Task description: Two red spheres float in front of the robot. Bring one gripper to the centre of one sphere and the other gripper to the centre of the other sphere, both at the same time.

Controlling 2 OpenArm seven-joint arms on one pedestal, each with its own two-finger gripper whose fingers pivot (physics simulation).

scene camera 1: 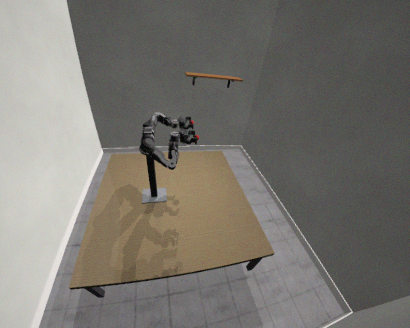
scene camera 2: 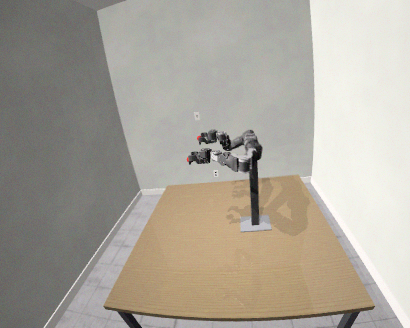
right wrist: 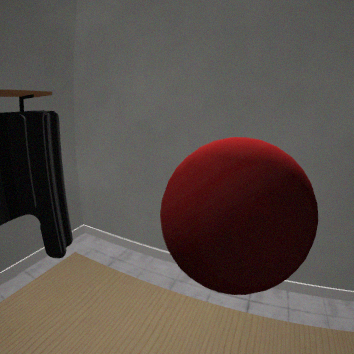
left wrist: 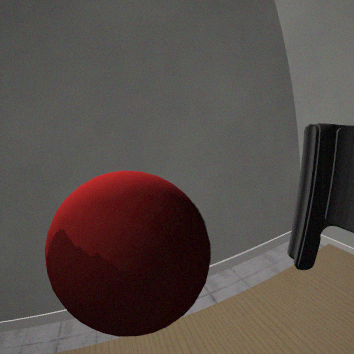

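One red sphere (scene camera 1: 192, 122) (scene camera 2: 188, 159) floats at the fingertips of my left gripper (scene camera 1: 190, 123) (scene camera 2: 191, 159). In the left wrist view this sphere (left wrist: 128, 253) is large, below and left of centre, apart in the picture from the one finger that shows at the right. The other red sphere (scene camera 1: 197, 137) (scene camera 2: 199, 138) floats at the fingertips of my right gripper (scene camera 1: 195, 137) (scene camera 2: 201, 139). In the right wrist view this sphere (right wrist: 239, 216) is right of and below centre, with one finger at the left. Both grippers are open. Exact depth is hard to tell.
The table (scene camera 1: 215, 215) (scene camera 2: 200, 260) lies well below both arms. The pedestal's post (scene camera 1: 152, 175) (scene camera 2: 254, 195) stands on a grey base plate (scene camera 1: 160, 199) (scene camera 2: 247, 227). An orange shelf (scene camera 1: 214, 76) is on the wall in scene camera 1; its end (right wrist: 30, 93) shows in the right wrist view.
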